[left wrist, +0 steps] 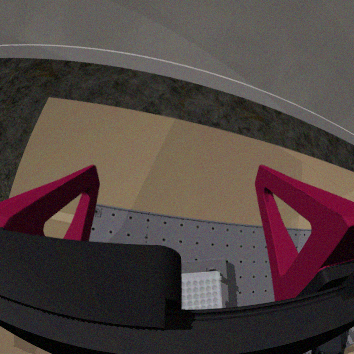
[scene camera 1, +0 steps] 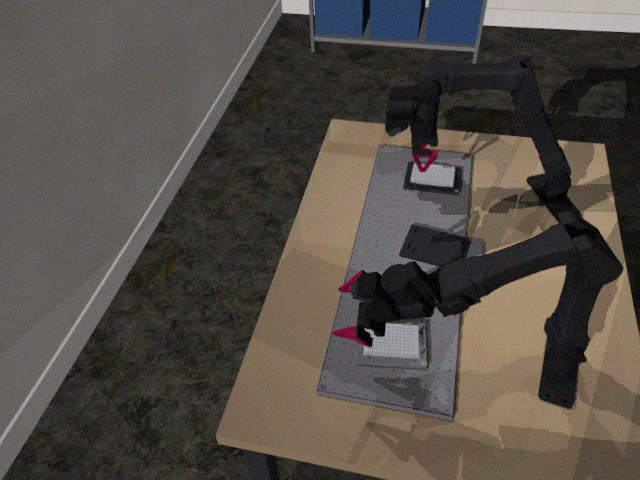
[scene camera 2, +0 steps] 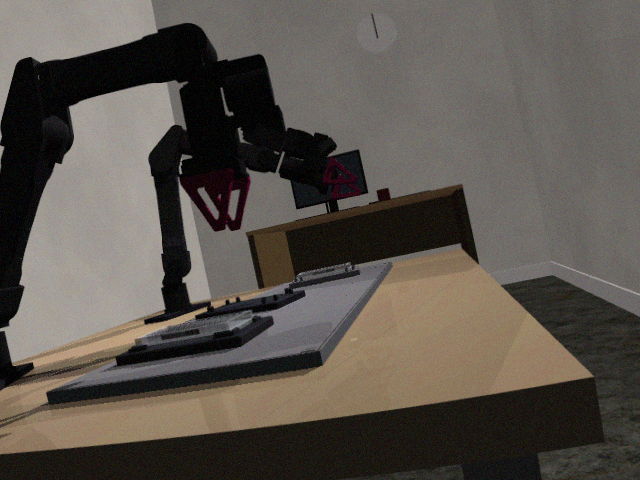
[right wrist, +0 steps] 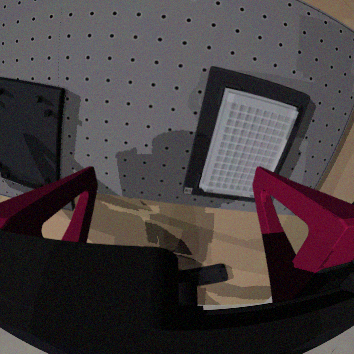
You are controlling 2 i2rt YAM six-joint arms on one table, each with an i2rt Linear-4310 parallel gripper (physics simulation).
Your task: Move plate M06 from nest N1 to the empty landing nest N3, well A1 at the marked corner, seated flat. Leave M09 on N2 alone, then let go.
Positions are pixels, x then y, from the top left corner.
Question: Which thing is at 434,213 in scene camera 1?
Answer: A grey perforated baseplate.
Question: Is my left gripper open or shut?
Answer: Open.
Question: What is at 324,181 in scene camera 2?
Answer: My left gripper.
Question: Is my right gripper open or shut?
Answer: Open.
